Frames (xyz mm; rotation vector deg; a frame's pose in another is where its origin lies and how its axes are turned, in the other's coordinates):
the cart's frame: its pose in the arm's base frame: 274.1 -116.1 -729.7 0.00 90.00 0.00
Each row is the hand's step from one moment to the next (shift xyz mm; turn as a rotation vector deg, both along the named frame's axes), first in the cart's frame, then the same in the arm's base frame.
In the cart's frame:
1: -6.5 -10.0 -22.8 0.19 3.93 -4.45
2: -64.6 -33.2 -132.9 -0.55 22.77 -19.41
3: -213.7 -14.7 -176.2 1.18 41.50 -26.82
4: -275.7 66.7 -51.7 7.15 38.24 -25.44
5: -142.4 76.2 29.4 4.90 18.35 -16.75
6: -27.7 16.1 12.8 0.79 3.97 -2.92
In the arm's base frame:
1: -22.8 -10.0 6.5 -4.45 3.93 -0.19
2: -132.9 -33.2 64.6 -19.41 22.77 0.55
3: -176.2 -14.7 213.7 -26.82 41.50 -1.18
4: -51.7 66.7 275.7 -25.44 38.24 -7.15
5: 29.4 76.2 142.4 -16.75 18.35 -4.90
6: 12.8 16.1 27.7 -2.92 3.97 -0.79

